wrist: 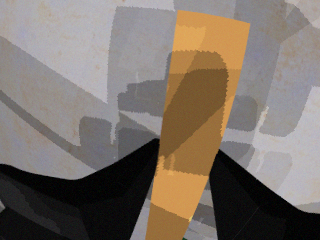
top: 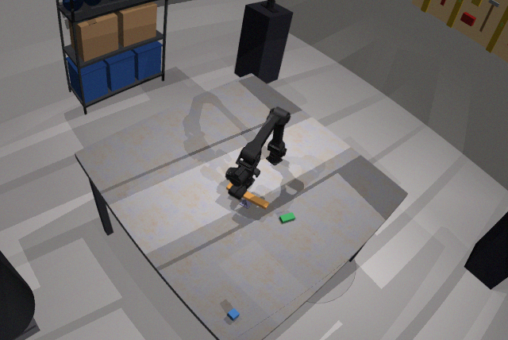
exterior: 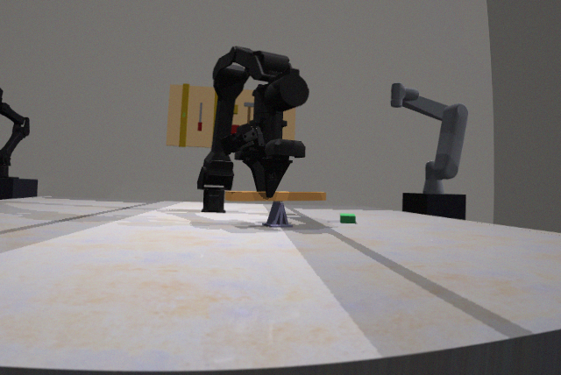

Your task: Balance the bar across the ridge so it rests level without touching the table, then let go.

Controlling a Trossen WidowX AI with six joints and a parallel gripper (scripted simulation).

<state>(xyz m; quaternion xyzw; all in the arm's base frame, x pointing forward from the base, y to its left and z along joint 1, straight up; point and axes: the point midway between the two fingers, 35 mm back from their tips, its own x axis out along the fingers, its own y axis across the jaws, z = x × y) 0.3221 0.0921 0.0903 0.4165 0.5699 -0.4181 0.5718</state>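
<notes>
My gripper tip is 3 cm to the right of the orange bar and 1 cm past it. Also, from my gripper tip: green block: 21 cm to the left, 10 cm behind, 5 cm below; then blue block: 42 cm ahead, 41 cm to the left, 4 cm below.
</notes>
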